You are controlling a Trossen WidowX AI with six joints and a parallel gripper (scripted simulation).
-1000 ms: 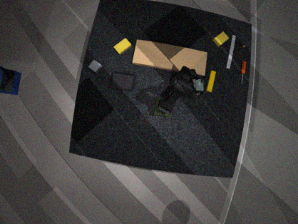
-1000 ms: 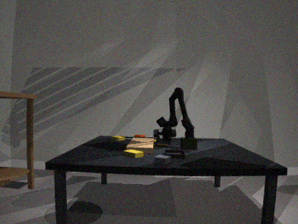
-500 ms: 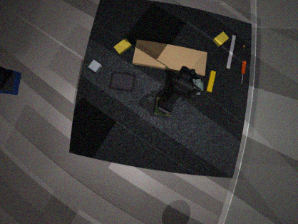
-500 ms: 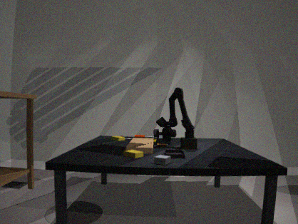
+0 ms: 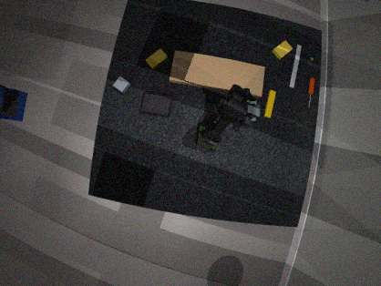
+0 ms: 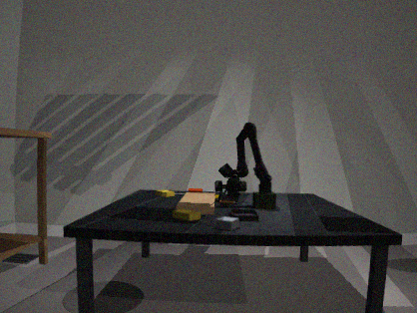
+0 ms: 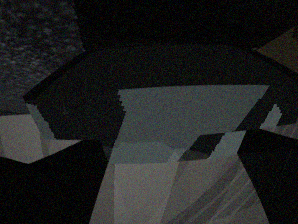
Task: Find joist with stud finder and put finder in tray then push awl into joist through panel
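The dark grey stud finder is 10 mm ahead of my gripper tip, 10 mm to the left of it and 10 mm below it. The rest, counted from my gripper tip: white bar (370 mm ahead, 190 mm to the right, 60 mm below); then yellow bar (70 mm ahead, 90 mm to the right, 50 mm below); then awl (40 mm behind, 120 mm to the left, 60 mm below).
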